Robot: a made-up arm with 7 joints.
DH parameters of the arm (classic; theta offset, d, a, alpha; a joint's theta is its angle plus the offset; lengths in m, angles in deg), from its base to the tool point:
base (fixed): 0 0.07 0 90
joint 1: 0 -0.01 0.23 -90
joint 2: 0 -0.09 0.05 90
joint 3: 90 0.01 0.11 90
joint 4: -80.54 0 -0.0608 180
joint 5: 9.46 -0.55 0.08 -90
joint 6: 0 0.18 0.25 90
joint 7: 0 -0.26 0.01 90
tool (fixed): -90 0.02 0 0
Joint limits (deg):
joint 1: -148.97..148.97
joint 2: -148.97..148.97
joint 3: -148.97..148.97
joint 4: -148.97..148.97
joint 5: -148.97..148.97
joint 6: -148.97..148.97
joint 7: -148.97..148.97
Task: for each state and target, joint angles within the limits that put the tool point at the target. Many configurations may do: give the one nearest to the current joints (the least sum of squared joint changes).
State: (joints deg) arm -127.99 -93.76 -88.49 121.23 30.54 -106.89 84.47
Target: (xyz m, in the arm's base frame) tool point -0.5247 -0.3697 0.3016
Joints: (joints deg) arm -148.97 -97.79 -108.67 126.58 24.41 -94.65 84.49
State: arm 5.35 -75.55 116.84 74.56 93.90 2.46 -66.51
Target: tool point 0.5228 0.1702 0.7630
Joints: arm -3.21 -79.39 112.09 81.40 89.48 0.52 -65.89
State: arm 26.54 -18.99 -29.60 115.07 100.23 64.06 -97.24
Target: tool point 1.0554 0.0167 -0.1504
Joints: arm 31.73 0.89 -41.15 125.00 92.32 83.38 -98.30
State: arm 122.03 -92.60 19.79 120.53 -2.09 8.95 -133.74
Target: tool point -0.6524 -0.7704 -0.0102
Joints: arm 144.30 -79.28 14.15 119.55 3.13 19.59 -135.80
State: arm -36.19 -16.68 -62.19 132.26 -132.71 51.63 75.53
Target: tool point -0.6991 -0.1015 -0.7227
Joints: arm -57.10 -14.87 -82.22 143.49 -144.11 39.29 74.53
